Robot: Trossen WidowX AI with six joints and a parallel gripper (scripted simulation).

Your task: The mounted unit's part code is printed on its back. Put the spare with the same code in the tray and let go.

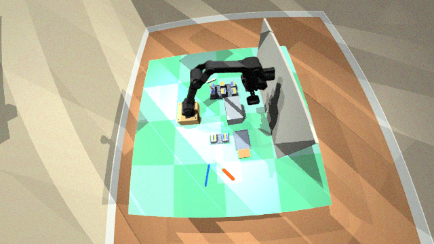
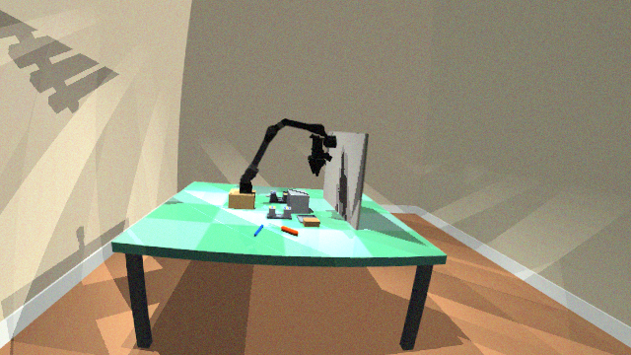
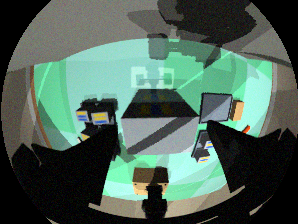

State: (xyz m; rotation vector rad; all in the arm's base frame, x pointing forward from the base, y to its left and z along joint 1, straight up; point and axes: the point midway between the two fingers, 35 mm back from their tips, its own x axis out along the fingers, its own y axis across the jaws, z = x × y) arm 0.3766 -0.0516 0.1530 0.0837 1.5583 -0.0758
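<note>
Right now the dark spare is 260 mm behind my gripper tip, 140 mm to the right of it and 160 mm below it. Also, from my gripper tip: tray (80 mm behind, 190 mm to the right, 200 mm below); then grey mounted unit (90 mm behind, 10 mm to the left, 150 mm below); then dark upright panel (140 mm ahead, 20 mm to the right, 30 mm above).
</note>
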